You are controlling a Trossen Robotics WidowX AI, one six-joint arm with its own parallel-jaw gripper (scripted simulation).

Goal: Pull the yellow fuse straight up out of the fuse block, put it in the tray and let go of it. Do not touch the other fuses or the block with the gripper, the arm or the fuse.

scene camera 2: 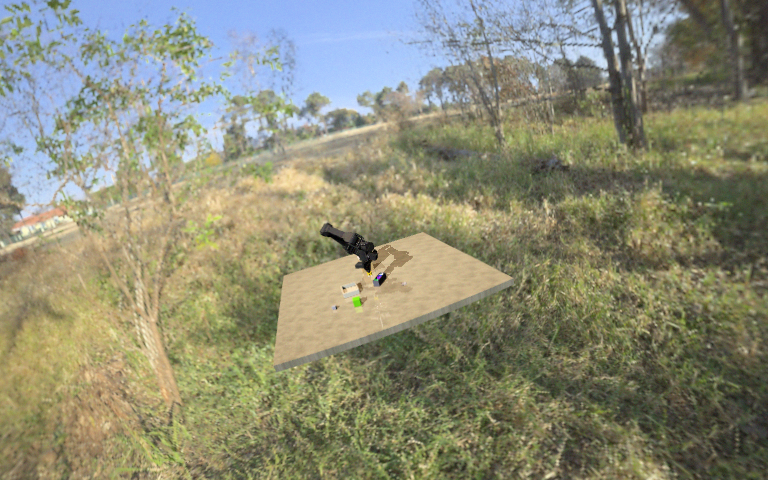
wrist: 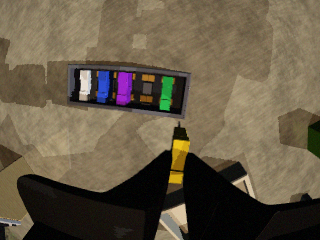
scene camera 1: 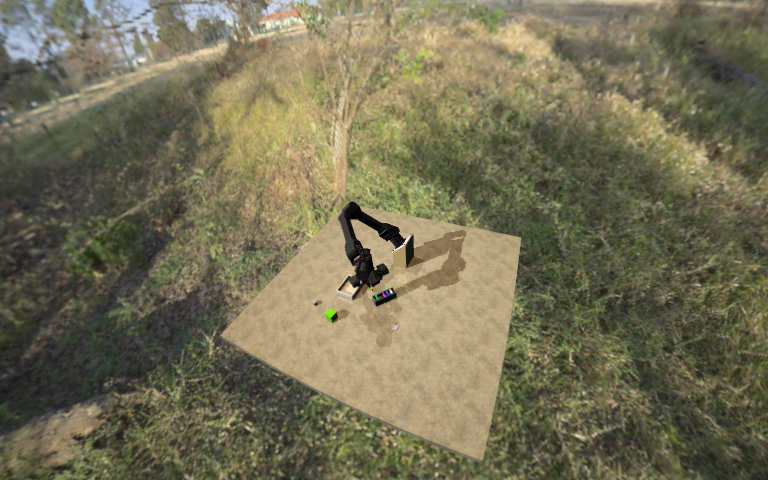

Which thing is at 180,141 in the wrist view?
A yellow fuse.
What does my gripper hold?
A yellow fuse.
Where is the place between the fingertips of my gripper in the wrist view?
177,158
